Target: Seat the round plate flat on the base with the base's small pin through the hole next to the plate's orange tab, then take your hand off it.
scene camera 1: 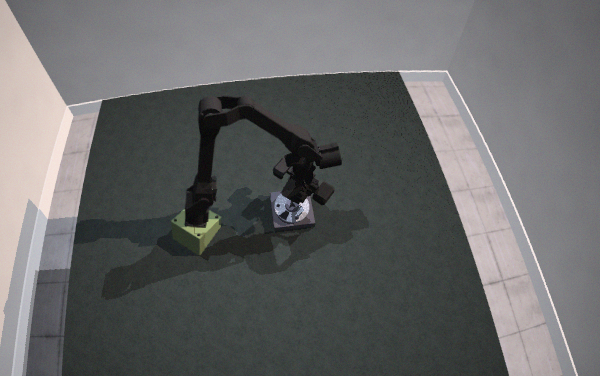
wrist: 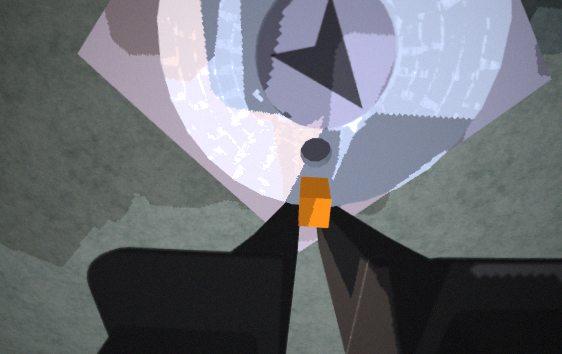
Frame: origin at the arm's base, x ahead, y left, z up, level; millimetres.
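Where they show: gripper, fingertip midpoint: (wrist: 306,208); arm's base at its link origin: (scene camera 1: 196,218).
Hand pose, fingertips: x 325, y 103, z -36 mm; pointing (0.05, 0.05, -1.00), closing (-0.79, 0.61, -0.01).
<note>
Each offset is from my fingertips to the top centre of the thing. "*": to the spot under its first point. Level surfaces: height alone.
The round plate {37 mm back, 49 mm right, 27 mm up} (scene camera 1: 285,215) (wrist: 440,65), patterned in pale and grey patches, lies over the square purplish-grey base {* 20 mm ahead, 101 mm right, 1 mm down} (scene camera 1: 311,222) (wrist: 135,82) and looks flat. A disc with a dark arrow-like mark shows in the plate's central opening. The plate's orange tab {9 mm back, 12 mm right, 27 mm up} (wrist: 315,200) stands at its near edge in the wrist view. A dark round spot {* 18 mm back, 21 mm right, 1 mm down} (wrist: 315,149) beside the tab marks the hole; whether the small pin fills it I cannot tell. My gripper (scene camera 1: 297,200) (wrist: 306,208) is shut on the orange tab, its fingertips low at the plate's edge.
The arm's yellow-green mounting block (scene camera 1: 186,234) stands to the left of the base in the scene view. Both are on a dark green mat {25 mm down} (scene camera 1: 280,320), with the arm's shadows across it. Pale tiled strips (scene camera 1: 462,180) run along the sides, below the walls.
</note>
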